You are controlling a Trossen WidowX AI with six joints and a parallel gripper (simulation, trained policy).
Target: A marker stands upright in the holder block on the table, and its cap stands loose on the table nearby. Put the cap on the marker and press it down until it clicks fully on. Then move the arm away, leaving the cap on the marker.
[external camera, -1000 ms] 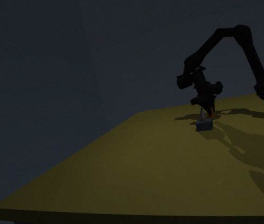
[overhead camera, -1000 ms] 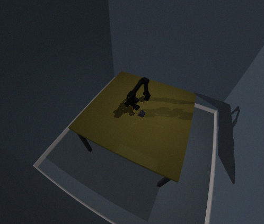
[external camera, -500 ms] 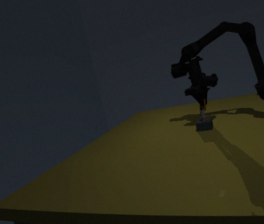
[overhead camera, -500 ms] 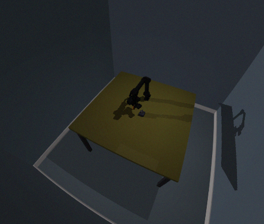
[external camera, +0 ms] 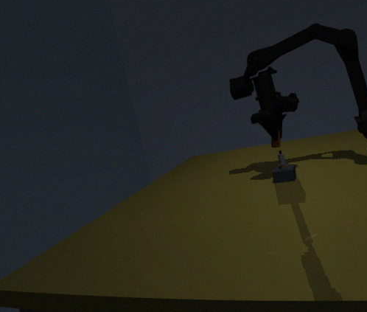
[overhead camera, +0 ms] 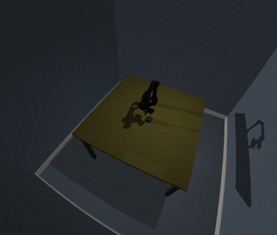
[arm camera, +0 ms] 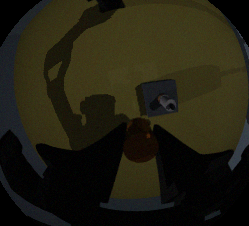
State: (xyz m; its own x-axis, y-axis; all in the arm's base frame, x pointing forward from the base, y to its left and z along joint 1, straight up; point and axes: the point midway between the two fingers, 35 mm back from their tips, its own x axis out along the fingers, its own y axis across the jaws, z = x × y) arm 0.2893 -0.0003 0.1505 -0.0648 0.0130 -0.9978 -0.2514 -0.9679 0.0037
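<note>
Now: gripper tip 5 cm to the right of the marker and 5 cm above it. Round my gripper tip: holder block (10 cm below, 5 cm to the left); then orange cap (1 cm ahead).
</note>
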